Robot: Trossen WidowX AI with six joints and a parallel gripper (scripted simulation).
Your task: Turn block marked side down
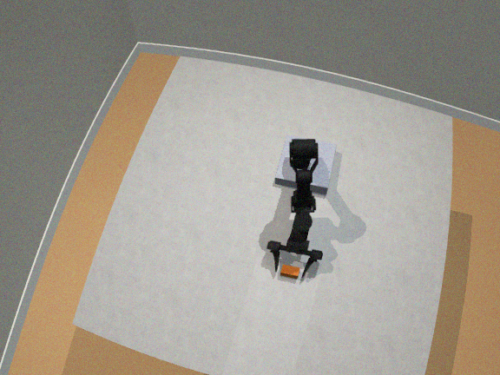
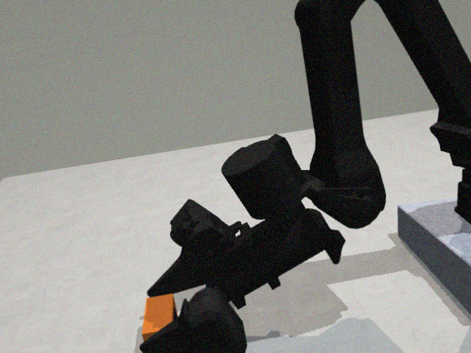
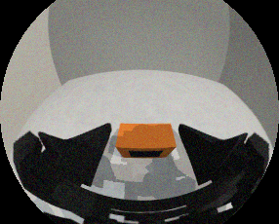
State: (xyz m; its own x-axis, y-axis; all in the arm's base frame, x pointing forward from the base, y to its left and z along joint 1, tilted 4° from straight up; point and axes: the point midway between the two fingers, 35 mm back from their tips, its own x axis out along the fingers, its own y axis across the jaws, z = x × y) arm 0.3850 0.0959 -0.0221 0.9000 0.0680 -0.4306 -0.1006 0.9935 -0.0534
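The orange block lies 2 cm behind my gripper tip and 1 cm below it.
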